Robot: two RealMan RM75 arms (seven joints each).
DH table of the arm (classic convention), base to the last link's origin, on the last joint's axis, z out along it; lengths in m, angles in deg. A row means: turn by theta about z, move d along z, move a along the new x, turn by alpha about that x. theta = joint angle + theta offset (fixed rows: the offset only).
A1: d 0.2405, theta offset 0, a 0, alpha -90
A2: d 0, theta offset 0, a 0, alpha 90
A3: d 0.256, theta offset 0, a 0, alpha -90
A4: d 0, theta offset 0, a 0, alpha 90
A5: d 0.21, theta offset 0, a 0, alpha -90
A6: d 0, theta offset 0, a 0, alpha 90
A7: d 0.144, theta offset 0, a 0, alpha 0
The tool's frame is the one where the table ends.
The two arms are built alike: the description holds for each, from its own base.
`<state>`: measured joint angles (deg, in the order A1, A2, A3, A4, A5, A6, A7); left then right.
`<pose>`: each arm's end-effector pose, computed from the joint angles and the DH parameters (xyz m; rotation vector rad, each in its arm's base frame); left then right.
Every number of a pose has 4 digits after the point. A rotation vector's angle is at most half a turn.
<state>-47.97 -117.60 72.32 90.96 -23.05 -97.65 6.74 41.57 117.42 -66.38 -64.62 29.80 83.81 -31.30</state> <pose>-0.0804 0.3892 0.0673 -2.2431 -1.0707 0.2391 0.1966 0.3968 0.0221 -2.4283 1.1532 -0.3333</pose>
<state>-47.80 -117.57 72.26 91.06 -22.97 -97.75 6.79 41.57 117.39 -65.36 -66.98 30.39 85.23 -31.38</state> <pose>-0.0816 0.3889 0.0680 -2.2402 -1.0729 0.2412 0.1890 0.3974 0.0295 -2.4340 1.1370 -0.3006</pose>
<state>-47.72 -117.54 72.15 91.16 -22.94 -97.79 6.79 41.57 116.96 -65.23 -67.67 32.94 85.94 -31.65</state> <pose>-0.0821 0.3889 0.0687 -2.2377 -1.0745 0.2399 0.1824 0.3971 0.0317 -2.4624 1.1336 -0.2573</pose>
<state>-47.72 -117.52 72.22 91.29 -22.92 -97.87 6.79 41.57 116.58 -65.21 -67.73 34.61 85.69 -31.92</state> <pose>-0.0818 0.3886 0.0689 -2.2379 -1.0719 0.2410 0.1792 0.3983 0.0332 -2.4746 1.1277 -0.2250</pose>
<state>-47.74 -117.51 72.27 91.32 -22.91 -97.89 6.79 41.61 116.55 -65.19 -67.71 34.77 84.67 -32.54</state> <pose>-0.0816 0.3886 0.0689 -2.2383 -1.0704 0.2417 0.1783 0.4009 0.0339 -2.4720 1.1050 -0.2108</pose>
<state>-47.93 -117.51 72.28 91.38 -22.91 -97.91 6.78 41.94 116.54 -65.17 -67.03 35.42 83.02 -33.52</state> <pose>-0.0801 0.3887 0.0690 -2.2400 -1.0659 0.2399 0.1760 0.4050 0.0329 -2.4751 1.0774 -0.1850</pose>
